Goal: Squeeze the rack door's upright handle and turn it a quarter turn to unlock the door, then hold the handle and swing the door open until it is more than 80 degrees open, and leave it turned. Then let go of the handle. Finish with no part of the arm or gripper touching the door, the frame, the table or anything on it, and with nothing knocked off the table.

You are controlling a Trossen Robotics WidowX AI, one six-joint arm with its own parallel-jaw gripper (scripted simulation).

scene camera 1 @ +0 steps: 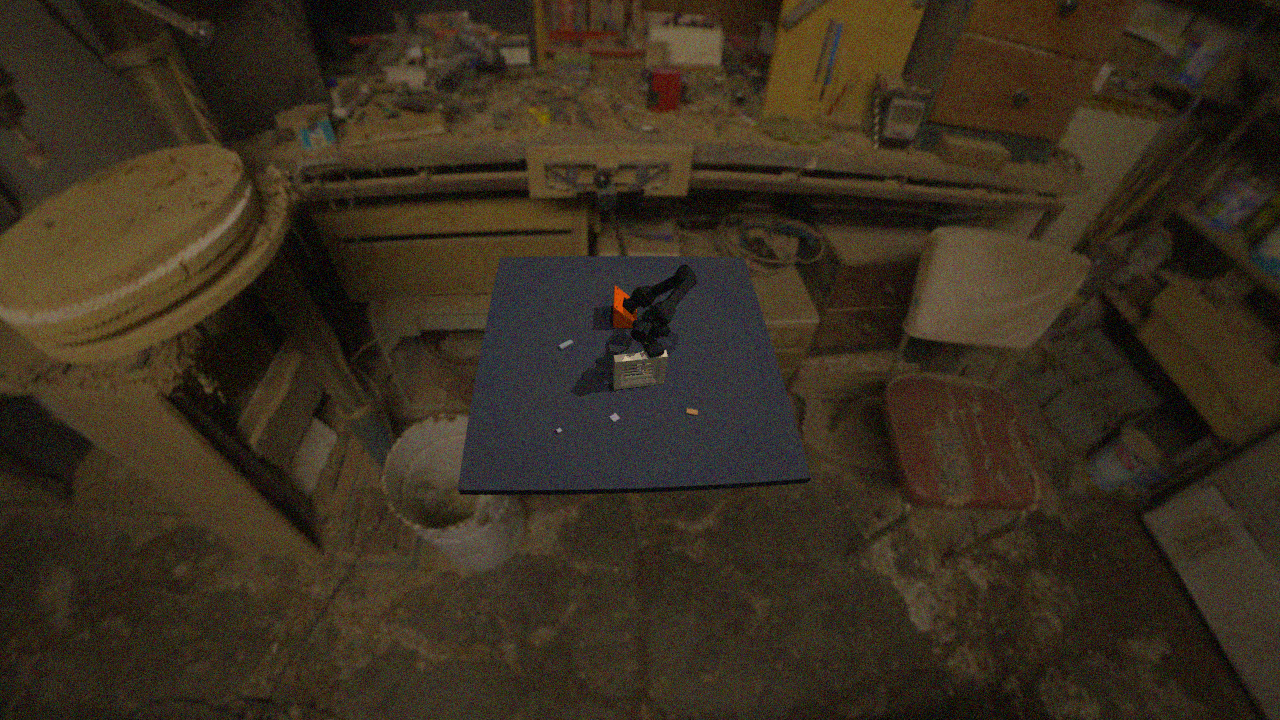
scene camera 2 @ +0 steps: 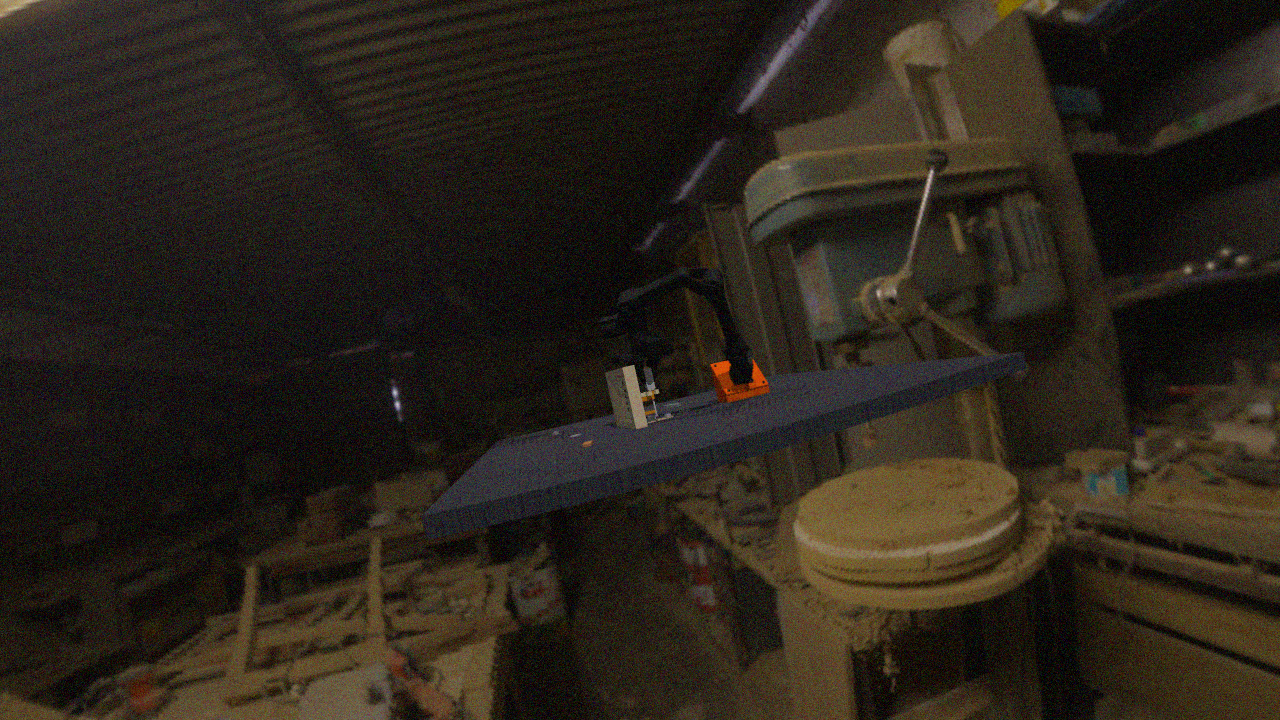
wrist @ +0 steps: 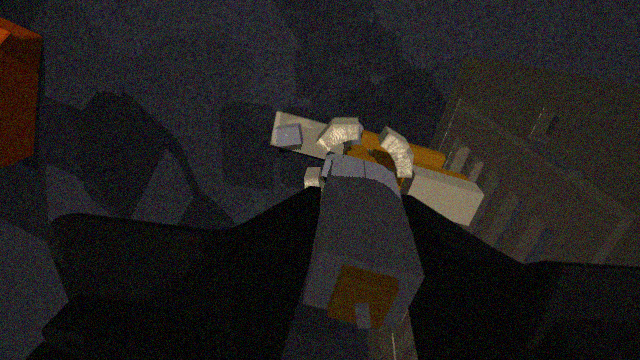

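Observation:
An upright handle (wrist: pixel 362 297) is seen in the wrist view. The same view shows my gripper (wrist: pixel 358 202), and scene camera 2 shows my gripper (scene camera 2: pixel 649 383) as well.

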